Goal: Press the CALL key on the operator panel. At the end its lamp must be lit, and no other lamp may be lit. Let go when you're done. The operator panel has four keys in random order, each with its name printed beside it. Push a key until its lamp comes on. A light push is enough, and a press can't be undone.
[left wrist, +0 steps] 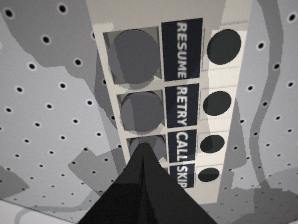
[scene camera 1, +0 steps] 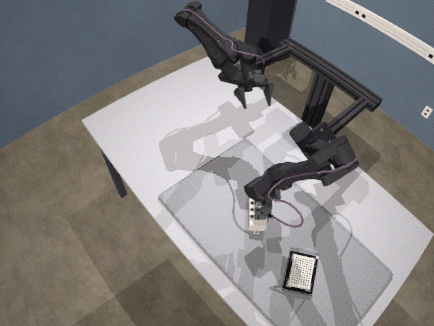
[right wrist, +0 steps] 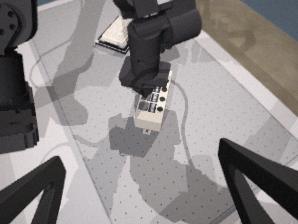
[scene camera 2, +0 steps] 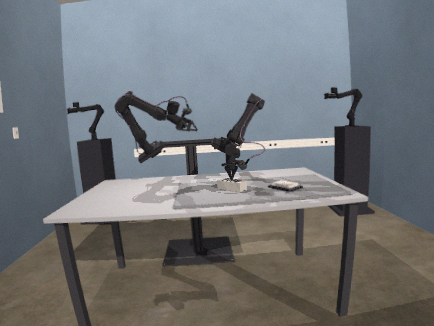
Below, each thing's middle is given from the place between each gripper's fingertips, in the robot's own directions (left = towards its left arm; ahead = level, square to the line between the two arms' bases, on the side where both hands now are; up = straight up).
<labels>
The operator panel (right wrist: 151, 119) lies 1 cm ahead of my left hand, 1 cm to the left of it and 2 cm below it.
My right gripper is now 110 mm short of the operator panel, 230 mm to the right of it and 310 mm above it.
</labels>
